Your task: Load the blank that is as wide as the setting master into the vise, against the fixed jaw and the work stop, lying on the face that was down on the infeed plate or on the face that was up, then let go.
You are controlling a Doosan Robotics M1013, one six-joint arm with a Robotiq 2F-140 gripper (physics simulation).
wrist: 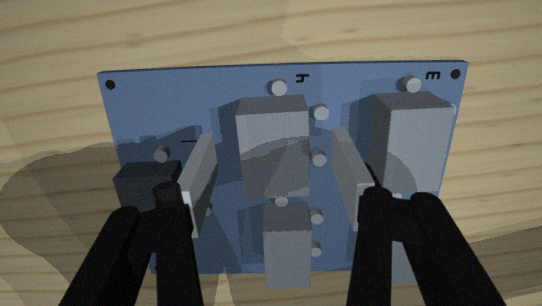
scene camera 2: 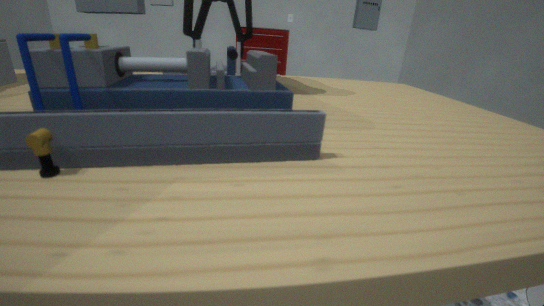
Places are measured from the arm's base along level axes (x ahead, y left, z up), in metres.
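Pixels of known places: gripper, between the fingertips: (wrist: 273, 149).
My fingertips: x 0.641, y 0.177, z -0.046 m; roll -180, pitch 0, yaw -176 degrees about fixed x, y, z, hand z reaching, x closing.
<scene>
For each thing: its middle in the pictures, then the offset to it from my fingertips. "*": a spot on its surface instead. Level surfaces: height alone.
- grey blank, middle of its body: (wrist: 274, 146) 0.004 m left, 0.001 m back, 0.013 m down
- blue infeed plate, a spot on its surface: (wrist: 150, 100) * 0.023 m right, 0.087 m ahead, 0.031 m down
- smaller blank, middle of its body: (wrist: 286, 245) 0.092 m left, 0.012 m back, 0.013 m down
- darker block, middle of its body: (wrist: 155, 200) 0.053 m left, 0.091 m ahead, 0.018 m down
- dark work stop, a spot on its surface: (scene camera 2: 231, 60) * 0.169 m right, 0.052 m ahead, 0.041 m up
- vise's grey base rail, middle of its body: (scene camera 2: 161, 127) 0.337 m right, 0.016 m ahead, 0.004 m down
- yellow-topped fitting, middle of its body: (scene camera 2: 39, 138) 0.369 m right, 0.075 m back, 0.007 m down
- wooden table, height of its surface: 0.039 m down
My gripper (scene camera 2: 218, 52) (wrist: 273, 149) is partly open and empty. In the wrist view its pads stand on either side of a grey blank (wrist: 274, 150) by the mark 4, with gaps at both sides. This blank lies on the blue infeed plate (wrist: 150, 100) among pins. Another blank (wrist: 420, 145) by the mark 3 is right of the right pad. A smaller blank (wrist: 287, 255) is nearer the view's bottom. A darker block (wrist: 147, 175) is at left, partly behind the finger. In the scene view, the vise has a fixed jaw (scene camera 2: 263, 70), moving jaw (scene camera 2: 198, 70) and dark work stop (scene camera 2: 231, 60).
Another block (wrist: 404, 265) is mostly hidden behind the right finger. The vise's grey base rail (scene camera 2: 200, 132), blue pipes (scene camera 2: 70, 72) and a yellow-topped fitting (scene camera 2: 41, 141) stand on the wooden table (scene camera 2: 300, 215). A red cabinet (scene camera 2: 275, 47) is behind.
</scene>
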